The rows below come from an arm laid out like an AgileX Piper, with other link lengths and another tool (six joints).
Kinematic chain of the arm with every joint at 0, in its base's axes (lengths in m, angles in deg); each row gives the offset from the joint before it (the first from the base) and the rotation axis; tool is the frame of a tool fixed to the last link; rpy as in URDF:
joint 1: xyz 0 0 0.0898 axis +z
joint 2: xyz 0 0 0 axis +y
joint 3: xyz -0.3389 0 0.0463 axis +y
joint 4: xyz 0.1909 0 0.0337 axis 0.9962 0 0.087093
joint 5: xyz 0 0 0 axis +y
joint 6: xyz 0.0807 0 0.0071 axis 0.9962 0 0.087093
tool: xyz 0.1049 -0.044 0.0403 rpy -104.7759 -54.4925 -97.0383
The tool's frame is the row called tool.
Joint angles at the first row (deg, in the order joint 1, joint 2, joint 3, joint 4, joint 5, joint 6):
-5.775, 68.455, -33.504, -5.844, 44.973, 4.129
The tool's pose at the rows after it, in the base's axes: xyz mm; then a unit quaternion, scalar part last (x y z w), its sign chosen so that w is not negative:
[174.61 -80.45 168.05 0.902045 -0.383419 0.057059 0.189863]
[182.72 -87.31 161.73 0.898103 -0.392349 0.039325 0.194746]
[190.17 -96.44 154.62 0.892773 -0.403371 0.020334 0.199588]
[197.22 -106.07 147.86 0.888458 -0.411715 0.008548 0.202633]
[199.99 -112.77 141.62 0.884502 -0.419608 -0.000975 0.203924]
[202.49 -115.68 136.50 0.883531 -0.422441 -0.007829 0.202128]
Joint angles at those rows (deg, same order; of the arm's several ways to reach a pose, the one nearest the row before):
-7.458, 70.770, -34.529, -5.794, 44.065, 4.071
-9.249, 74.152, -35.463, -5.793, 43.441, 3.839
-11.550, 77.649, -36.528, -5.793, 42.898, 3.392
-13.911, 80.661, -37.267, -5.793, 41.707, 2.439
-15.546, 82.661, -37.342, -5.793, 40.627, 2.095
-16.449, 84.100, -37.340, -5.300, 39.796, 1.413

